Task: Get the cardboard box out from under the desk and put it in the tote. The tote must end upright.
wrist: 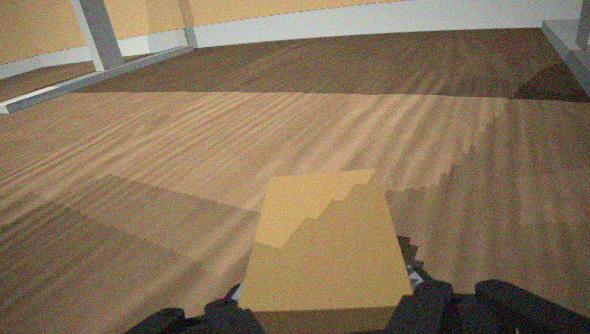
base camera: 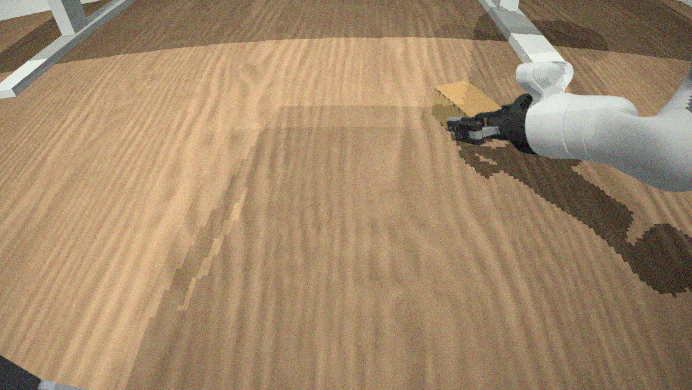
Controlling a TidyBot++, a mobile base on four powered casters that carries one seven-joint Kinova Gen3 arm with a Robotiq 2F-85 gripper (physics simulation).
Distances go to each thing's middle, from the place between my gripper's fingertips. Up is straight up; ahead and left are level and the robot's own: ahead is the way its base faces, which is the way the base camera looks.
My hand is 10 mm short of the tan cardboard box (base camera: 460, 99) and 10 mm below it.
